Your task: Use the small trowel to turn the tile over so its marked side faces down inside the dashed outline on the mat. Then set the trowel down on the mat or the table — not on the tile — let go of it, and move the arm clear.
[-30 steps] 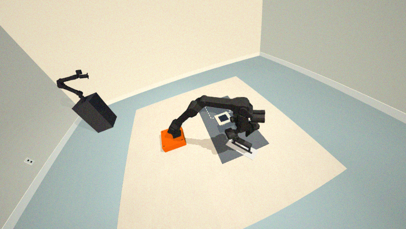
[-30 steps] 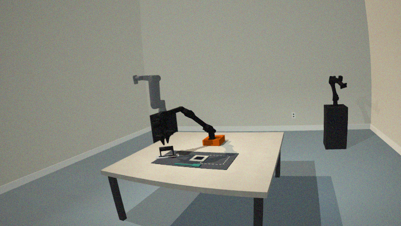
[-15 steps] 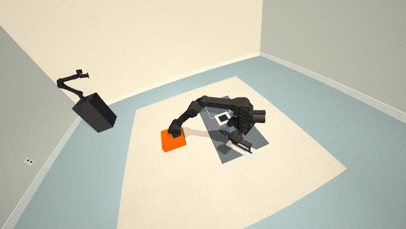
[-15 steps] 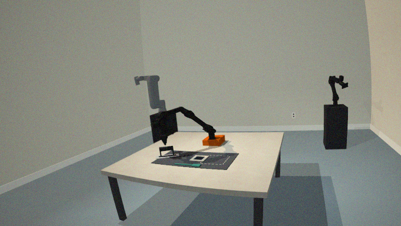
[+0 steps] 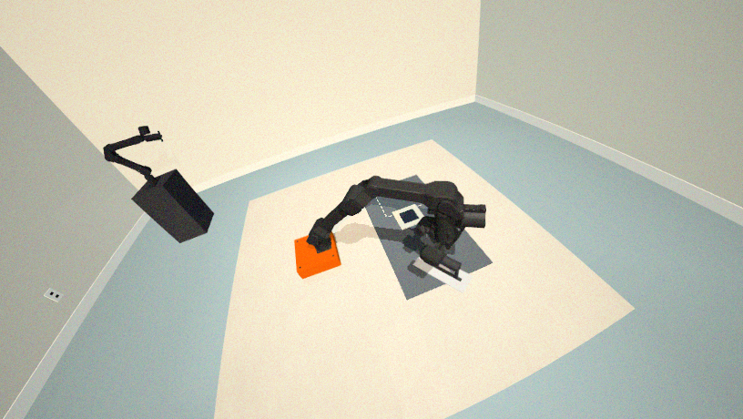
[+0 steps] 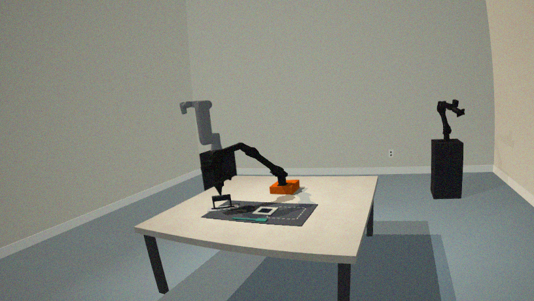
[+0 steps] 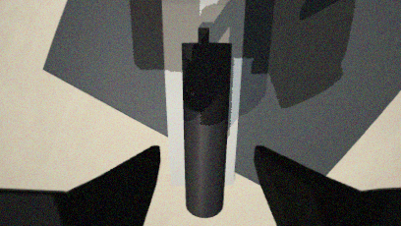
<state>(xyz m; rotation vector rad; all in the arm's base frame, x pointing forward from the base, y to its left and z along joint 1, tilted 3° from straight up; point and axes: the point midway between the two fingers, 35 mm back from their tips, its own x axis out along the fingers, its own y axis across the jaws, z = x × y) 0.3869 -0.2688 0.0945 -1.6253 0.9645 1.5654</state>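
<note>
Right now the small trowel is 60 mm below my gripper tip, 20 mm to the left of it and 10 mm behind it. The rest, counted from my gripper tip: teal bar 290 mm to the left, 150 mm ahead, 100 mm below; grey mat 270 mm to the left, 120 mm below, 10 mm ahead; tile 300 mm to the left, 90 mm below, 10 mm ahead.
</note>
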